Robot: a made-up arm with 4 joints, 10 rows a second.
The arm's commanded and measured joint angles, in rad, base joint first. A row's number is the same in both.
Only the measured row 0 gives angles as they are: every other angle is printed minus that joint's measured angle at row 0.
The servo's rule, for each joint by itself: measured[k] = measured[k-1] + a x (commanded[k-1-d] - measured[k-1]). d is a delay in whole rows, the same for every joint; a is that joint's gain. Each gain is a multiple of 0.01, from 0.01 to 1. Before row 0 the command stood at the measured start. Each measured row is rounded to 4 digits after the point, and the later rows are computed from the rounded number. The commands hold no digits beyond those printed.
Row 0, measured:
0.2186 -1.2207 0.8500 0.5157
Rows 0 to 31, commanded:
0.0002 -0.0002 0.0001 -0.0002
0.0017 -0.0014 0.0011 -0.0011
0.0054 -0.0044 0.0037 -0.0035
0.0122 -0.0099 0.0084 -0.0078
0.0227 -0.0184 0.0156 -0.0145
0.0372 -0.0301 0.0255 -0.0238
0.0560 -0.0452 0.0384 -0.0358
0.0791 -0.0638 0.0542 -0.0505
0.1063 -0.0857 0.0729 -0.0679
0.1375 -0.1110 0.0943 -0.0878
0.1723 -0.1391 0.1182 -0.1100
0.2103 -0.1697 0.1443 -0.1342
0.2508 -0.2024 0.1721 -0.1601
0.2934 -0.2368 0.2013 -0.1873
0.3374 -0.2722 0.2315 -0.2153
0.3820 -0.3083 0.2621 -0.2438
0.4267 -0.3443 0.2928 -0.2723
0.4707 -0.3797 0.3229 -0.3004
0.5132 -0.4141 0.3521 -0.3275
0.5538 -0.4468 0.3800 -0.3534
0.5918 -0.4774 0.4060 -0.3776
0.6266 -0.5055 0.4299 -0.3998
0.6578 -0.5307 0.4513 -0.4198
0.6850 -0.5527 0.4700 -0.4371
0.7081 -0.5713 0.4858 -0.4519
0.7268 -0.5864 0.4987 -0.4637
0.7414 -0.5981 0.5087 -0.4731
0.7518 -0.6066 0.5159 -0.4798
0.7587 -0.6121 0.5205 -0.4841
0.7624 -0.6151 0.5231 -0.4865
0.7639 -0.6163 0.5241 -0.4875
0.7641 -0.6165 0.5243 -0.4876
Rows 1 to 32, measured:
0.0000 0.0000 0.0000 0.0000
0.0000 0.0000 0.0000 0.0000
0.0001 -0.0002 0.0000 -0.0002
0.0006 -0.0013 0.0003 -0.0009
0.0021 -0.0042 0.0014 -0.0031
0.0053 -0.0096 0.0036 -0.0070
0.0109 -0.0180 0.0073 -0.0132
0.0193 -0.0295 0.0129 -0.0220
0.0310 -0.0444 0.0208 -0.0335
0.0464 -0.0628 0.0312 -0.0476
0.0656 -0.0846 0.0441 -0.0644
0.0886 -0.1097 0.0597 -0.0838
0.1154 -0.1376 0.0778 -0.1055
0.1458 -0.1681 0.0984 -0.1293
0.1794 -0.2007 0.1212 -0.1549
0.2159 -0.2350 0.1460 -0.1818
0.2548 -0.2703 0.1725 -0.2096
0.2955 -0.3064 0.2003 -0.2380
0.3375 -0.3424 0.2290 -0.2665
0.3801 -0.3778 0.2581 -0.2946
0.4227 -0.4123 0.2872 -0.3219
0.4647 -0.4451 0.3160 -0.3480
0.5054 -0.4758 0.3439 -0.3726
0.5442 -0.5040 0.3706 -0.3952
0.5806 -0.5294 0.3956 -0.4156
0.6140 -0.5515 0.4187 -0.4334
0.6441 -0.5703 0.4395 -0.4488
0.6706 -0.5856 0.4579 -0.4612
0.6933 -0.5975 0.4736 -0.4711
0.7120 -0.6061 0.4867 -0.4783
0.7269 -0.6118 0.4972 -0.4831
0.7383 -0.6149 0.5052 -0.4859
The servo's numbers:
d 2
a 0.32 0.95 0.31 0.83

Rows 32 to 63, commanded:
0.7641 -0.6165 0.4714 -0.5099
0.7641 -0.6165 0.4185 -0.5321
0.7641 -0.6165 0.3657 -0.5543
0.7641 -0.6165 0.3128 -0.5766
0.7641 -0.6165 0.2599 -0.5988
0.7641 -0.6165 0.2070 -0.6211
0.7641 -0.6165 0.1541 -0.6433
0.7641 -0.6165 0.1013 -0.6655
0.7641 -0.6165 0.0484 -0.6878
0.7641 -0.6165 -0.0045 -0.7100
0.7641 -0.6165 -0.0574 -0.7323
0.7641 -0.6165 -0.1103 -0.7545
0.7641 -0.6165 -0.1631 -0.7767
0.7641 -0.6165 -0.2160 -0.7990
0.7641 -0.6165 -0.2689 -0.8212
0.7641 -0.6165 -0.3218 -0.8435
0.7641 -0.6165 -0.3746 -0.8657
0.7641 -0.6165 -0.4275 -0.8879
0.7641 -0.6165 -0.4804 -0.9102
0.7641 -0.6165 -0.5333 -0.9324
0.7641 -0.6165 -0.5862 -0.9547
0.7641 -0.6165 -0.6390 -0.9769
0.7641 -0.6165 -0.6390 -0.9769
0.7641 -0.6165 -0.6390 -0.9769
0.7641 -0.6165 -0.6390 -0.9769
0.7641 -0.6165 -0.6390 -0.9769
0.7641 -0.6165 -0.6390 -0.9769
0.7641 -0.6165 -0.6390 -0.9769
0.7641 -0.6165 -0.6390 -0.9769
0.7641 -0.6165 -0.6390 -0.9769
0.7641 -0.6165 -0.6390 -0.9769
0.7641 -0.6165 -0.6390 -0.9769
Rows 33 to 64, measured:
0.7465 -0.6162 0.5111 -0.4872
0.7521 -0.6165 0.5152 -0.4875
0.7559 -0.6165 0.5016 -0.5061
0.7585 -0.6165 0.4758 -0.5277
0.7603 -0.6165 0.4417 -0.5498
0.7615 -0.6165 0.4017 -0.5720
0.7623 -0.6165 0.3577 -0.5942
0.7629 -0.6165 0.3110 -0.6165
0.7633 -0.6165 0.2624 -0.6387
0.7636 -0.6165 0.2125 -0.6609
0.7638 -0.6165 0.1616 -0.6832
0.7639 -0.6165 0.1101 -0.7054
0.7640 -0.6165 0.0582 -0.7277
0.7640 -0.6165 0.0060 -0.7499
0.7640 -0.6165 -0.0464 -0.7721
0.7640 -0.6165 -0.0990 -0.7944
0.7640 -0.6165 -0.1517 -0.8166
0.7640 -0.6165 -0.2044 -0.8389
0.7640 -0.6165 -0.2572 -0.8611
0.7640 -0.6165 -0.3100 -0.8833
0.7640 -0.6165 -0.3628 -0.9056
0.7640 -0.6165 -0.4157 -0.9278
0.7640 -0.6165 -0.4686 -0.9501
0.7640 -0.6165 -0.5214 -0.9723
0.7640 -0.6165 -0.5579 -0.9761
0.7640 -0.6165 -0.5830 -0.9768
0.7640 -0.6165 -0.6004 -0.9769
0.7640 -0.6165 -0.6124 -0.9769
0.7640 -0.6165 -0.6206 -0.9769
0.7640 -0.6165 -0.6263 -0.9769
0.7640 -0.6165 -0.6302 -0.9769
0.7640 -0.6165 -0.6329 -0.9769

